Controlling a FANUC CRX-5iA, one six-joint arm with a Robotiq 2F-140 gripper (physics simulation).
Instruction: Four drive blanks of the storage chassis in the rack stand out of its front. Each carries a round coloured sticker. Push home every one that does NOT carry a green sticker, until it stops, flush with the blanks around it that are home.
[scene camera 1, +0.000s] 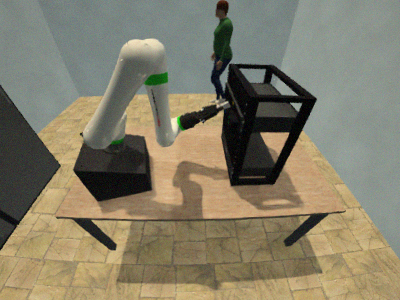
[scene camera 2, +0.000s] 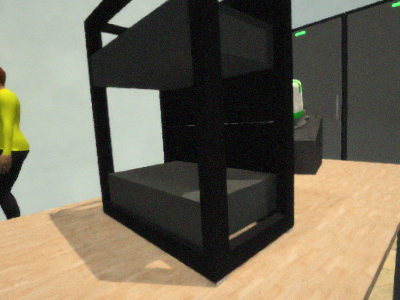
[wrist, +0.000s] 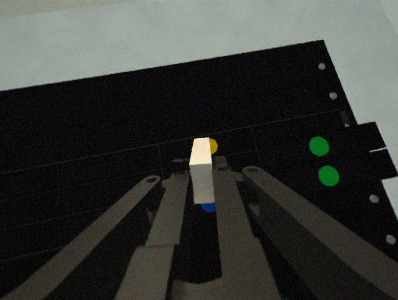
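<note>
My gripper is shut and empty, its pale fingertips at the upper front of the black rack. In the wrist view, two dark drive blanks with green stickers stand out at the right, one above the other. A yellow sticker shows just right of the fingertips, partly covered by them. A blue sticker shows below the fingertips, its upper part hidden. The fingers hide much of both blanks. I cannot tell how far these two stand out, or whether the fingertips touch a blank.
The rack stands on the wooden table and holds an upper dark box and a lower one. The arm's black base block is at the left. A person in a green top is behind the table.
</note>
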